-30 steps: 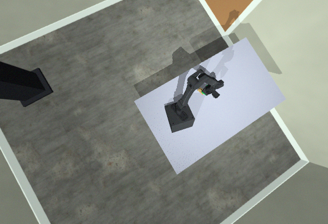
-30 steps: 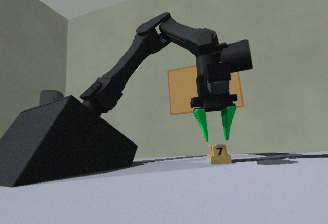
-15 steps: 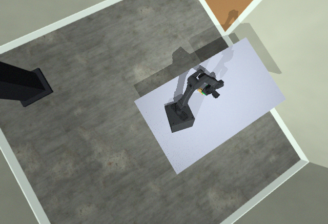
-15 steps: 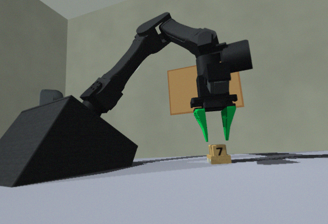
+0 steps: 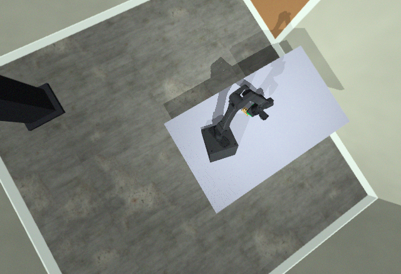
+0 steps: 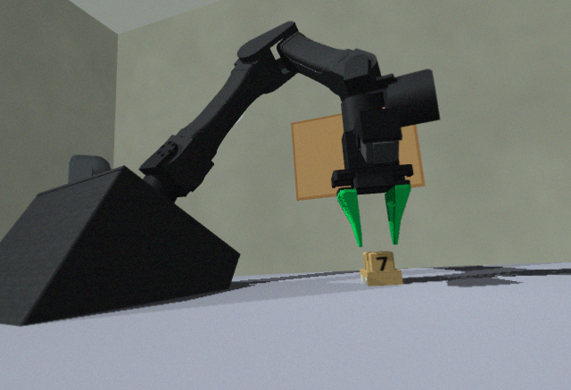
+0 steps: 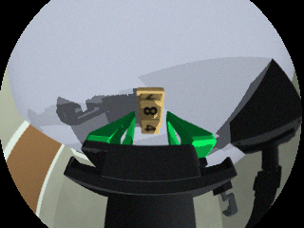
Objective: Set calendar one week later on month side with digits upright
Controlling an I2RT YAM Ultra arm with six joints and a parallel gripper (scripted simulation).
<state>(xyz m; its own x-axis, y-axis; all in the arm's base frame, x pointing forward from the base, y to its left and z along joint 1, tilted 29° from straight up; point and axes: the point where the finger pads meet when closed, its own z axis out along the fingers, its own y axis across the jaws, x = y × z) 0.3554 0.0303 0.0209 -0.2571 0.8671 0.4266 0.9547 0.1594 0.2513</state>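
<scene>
The wooden cube is 3 cm below my hand. Round my hand: wooden tray 1 cm to the left, 5 cm below.
</scene>
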